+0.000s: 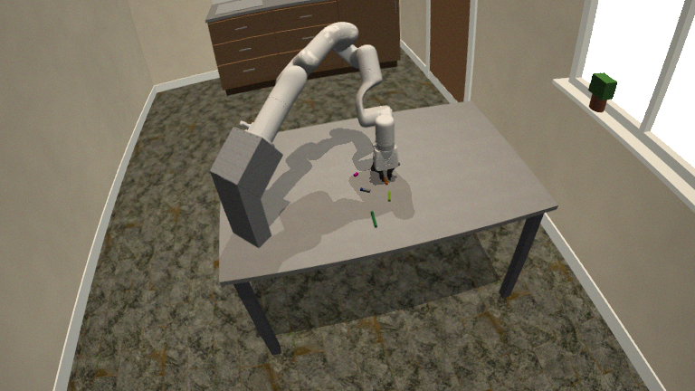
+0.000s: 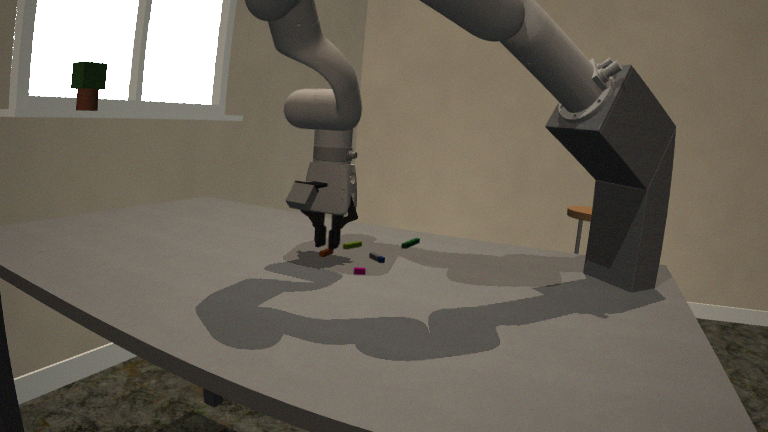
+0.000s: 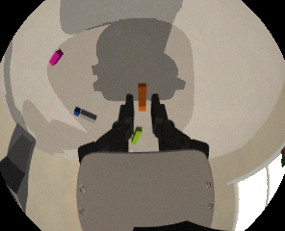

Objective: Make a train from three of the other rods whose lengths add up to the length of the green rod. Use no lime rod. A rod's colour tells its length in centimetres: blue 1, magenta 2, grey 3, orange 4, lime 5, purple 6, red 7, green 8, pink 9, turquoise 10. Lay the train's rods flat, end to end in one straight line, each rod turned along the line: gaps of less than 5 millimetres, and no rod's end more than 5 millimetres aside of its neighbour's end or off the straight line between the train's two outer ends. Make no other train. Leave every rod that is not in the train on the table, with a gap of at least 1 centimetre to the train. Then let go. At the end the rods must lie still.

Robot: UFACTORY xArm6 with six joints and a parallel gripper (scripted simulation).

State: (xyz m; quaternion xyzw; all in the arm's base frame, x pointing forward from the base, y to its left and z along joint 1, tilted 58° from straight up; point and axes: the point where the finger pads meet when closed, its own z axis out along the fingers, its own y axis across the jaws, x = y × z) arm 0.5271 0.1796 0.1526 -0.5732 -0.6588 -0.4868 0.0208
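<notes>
My hand is 30 mm above the orange rod. Round my hand: lime rod (30 mm ahead, 90 mm to the right, 30 mm below); blue rod (90 mm behind, 60 mm to the right, 30 mm below); grey rod (70 mm behind, 70 mm to the right, 30 mm below).
</notes>
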